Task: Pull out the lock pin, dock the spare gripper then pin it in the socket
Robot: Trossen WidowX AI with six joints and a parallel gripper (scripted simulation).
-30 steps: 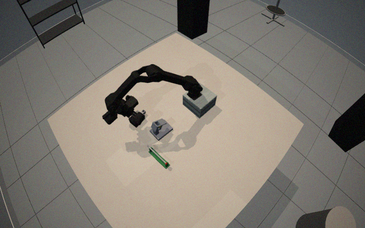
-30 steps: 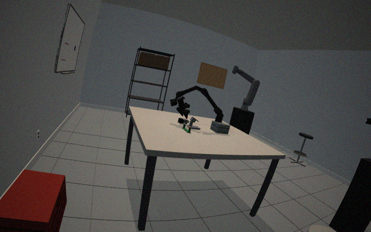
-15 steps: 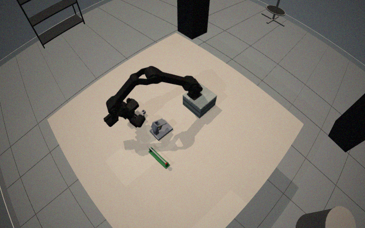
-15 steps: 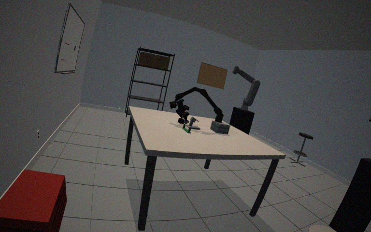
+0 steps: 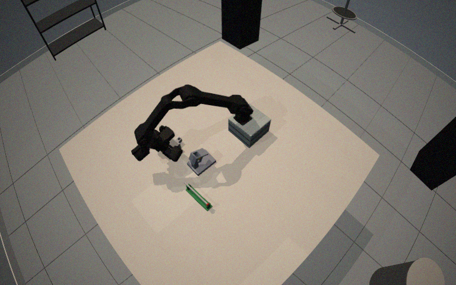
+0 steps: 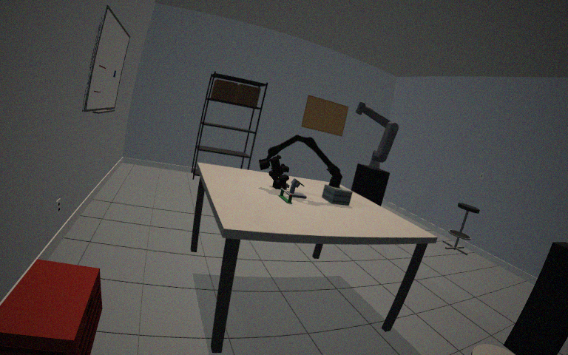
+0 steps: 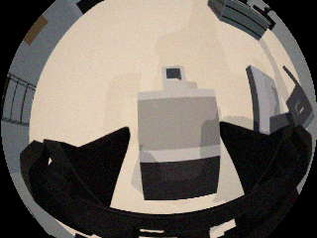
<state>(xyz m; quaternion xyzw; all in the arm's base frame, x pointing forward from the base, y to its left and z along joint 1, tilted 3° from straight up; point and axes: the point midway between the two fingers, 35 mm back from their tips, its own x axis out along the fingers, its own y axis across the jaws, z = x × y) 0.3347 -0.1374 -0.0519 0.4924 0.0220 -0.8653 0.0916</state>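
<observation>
Right now my gripper tip is 1 cm below the spare gripper. The rest, counted from my gripper tip: grey mount (4 cm behind, 15 cm to the left, 4 cm above); then green bracket (6 cm ahead, 28 cm to the left, 1 cm above).
</observation>
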